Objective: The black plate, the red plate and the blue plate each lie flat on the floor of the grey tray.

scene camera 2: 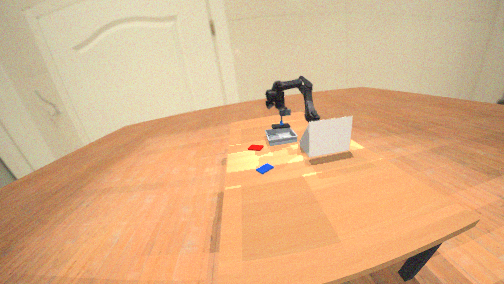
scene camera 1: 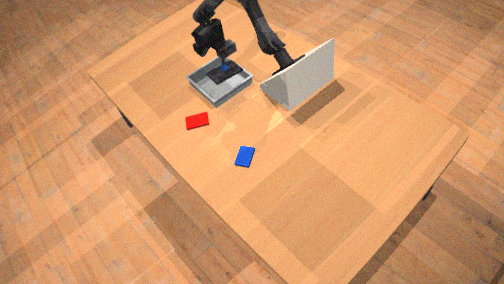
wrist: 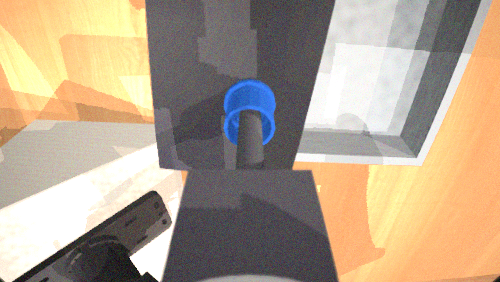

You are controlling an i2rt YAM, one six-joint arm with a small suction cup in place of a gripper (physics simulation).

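Seen in the pictures: hand, its tool point: (scene camera 2: 281,126) (scene camera 1: 225,70) (wrist: 250,96); arm's base, origin of its link: (scene camera 2: 318,131) (scene camera 1: 288,66) (wrist: 93,253).
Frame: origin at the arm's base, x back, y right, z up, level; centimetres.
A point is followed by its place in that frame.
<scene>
My suction cup (scene camera 1: 224,67) (scene camera 2: 281,123) (wrist: 250,112) {x -19.1, y 19.5, z 1.5 cm} is blue and is shut on the black plate (scene camera 1: 218,77) {x -24.6, y 17.4, z 2.8 cm} (scene camera 2: 274,126) {x -25.2, y 17.7, z 2.8 cm} (wrist: 200,100) {x -19.5, y 16.7, z 2.6 cm}, pressed to its top face. The plate hangs level above the grey tray (scene camera 1: 216,103) {x -29.5, y 17.2, z -9.1 cm} (scene camera 2: 283,142) {x -19.8, y 16.1, z -10.4 cm} (wrist: 350,159) {x -7.5, y 29.7, z -6.6 cm}, over its rear right part in scene camera 1, and hides part of the tray's floor. In the wrist view it covers the tray's left wall. The red plate (scene camera 1: 197,121) {x -41.1, y 17.6, z -10.7 cm} (scene camera 2: 255,147) {x -41.1, y 17.7, z -10.6 cm} lies flat on the table in front of the tray. The blue plate (scene camera 1: 245,156) {x -40.7, y -12.2, z -10.6 cm} (scene camera 2: 265,169) {x -40.7, y -13.5, z -10.7 cm} lies flat on the table, farther from the tray.
A white slanted panel (scene camera 1: 312,72) {x 2.3, y -11.4, z 0.9 cm} (scene camera 2: 330,136) {x 1.6, y -11.3, z 0.3 cm} stands on the table (scene camera 1: 320,200) {x -36.8, y -46.3, z -11.7 cm} (scene camera 2: 285,215) {x -40.4, y -46.9, z -11.7 cm} to the right of the tray, close to the arm's base. In the wrist view part of the panel (wrist: 75,145) {x -11.0, y -0.6, z -6.3 cm} shows at the left.
</scene>
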